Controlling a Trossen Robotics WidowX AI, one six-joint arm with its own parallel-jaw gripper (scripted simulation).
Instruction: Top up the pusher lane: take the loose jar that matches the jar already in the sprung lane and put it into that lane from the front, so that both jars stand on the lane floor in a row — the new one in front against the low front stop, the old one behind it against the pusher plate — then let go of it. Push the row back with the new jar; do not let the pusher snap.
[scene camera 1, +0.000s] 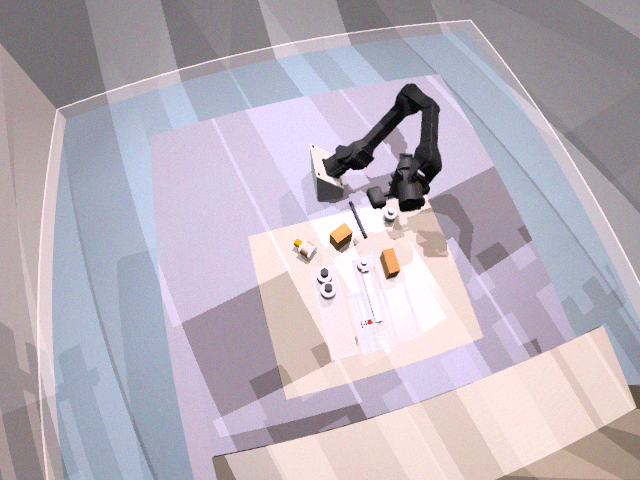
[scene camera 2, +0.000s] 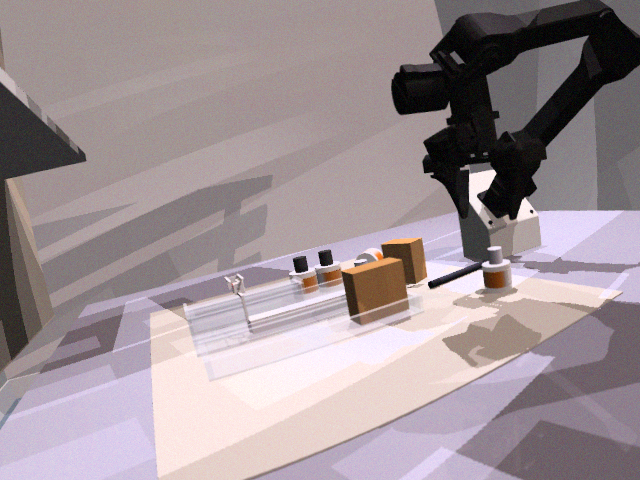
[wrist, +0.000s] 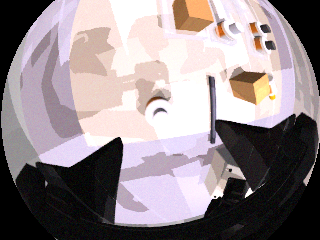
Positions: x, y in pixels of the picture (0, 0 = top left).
Labels:
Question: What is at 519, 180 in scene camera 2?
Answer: The gripper.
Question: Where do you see the gripper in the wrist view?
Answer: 170, 133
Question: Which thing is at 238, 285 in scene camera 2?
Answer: A pusher plate.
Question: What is the gripper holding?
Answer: Nothing.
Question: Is the gripper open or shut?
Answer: Open.

